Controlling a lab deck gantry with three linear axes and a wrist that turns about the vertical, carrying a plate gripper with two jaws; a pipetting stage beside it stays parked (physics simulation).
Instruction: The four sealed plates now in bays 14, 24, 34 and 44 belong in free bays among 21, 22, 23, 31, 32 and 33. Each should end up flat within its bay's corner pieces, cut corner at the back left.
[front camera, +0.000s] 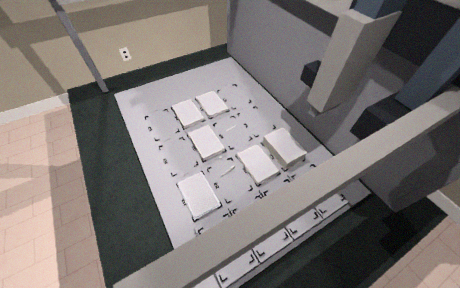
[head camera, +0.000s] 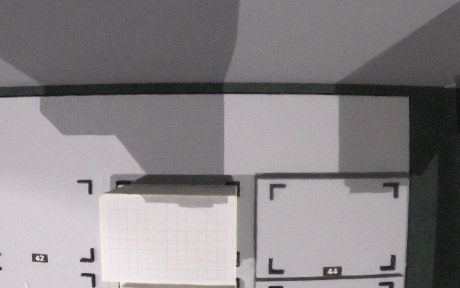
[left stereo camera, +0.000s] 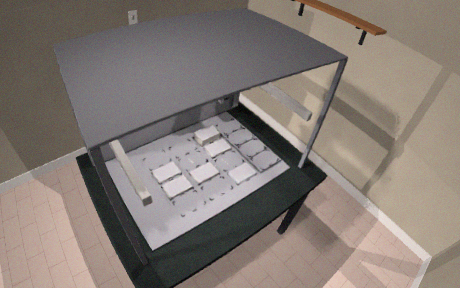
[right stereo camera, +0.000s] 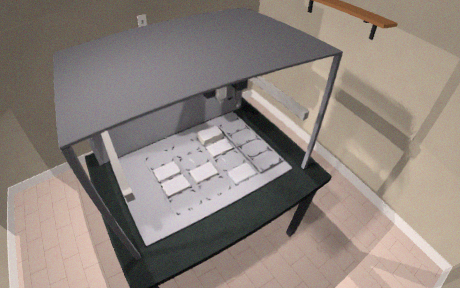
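White sealed plates lie flat at bay 31, bay 21, bay 22 and bay 33. They appear within their corner pieces; their cut corners are too small to tell. Bay 44 is bare, and bays 14, 24 and 34 show bare corner pieces in the front view. The gripper's dark body is raised at the back right, away from these plates. Its jaws are hidden.
A taller white block stands in bay 43. Another plate lies in bay 13. Thin white sticks lie in bay 32 and bay 23. The pale pipetting stage hangs beside the gripper.
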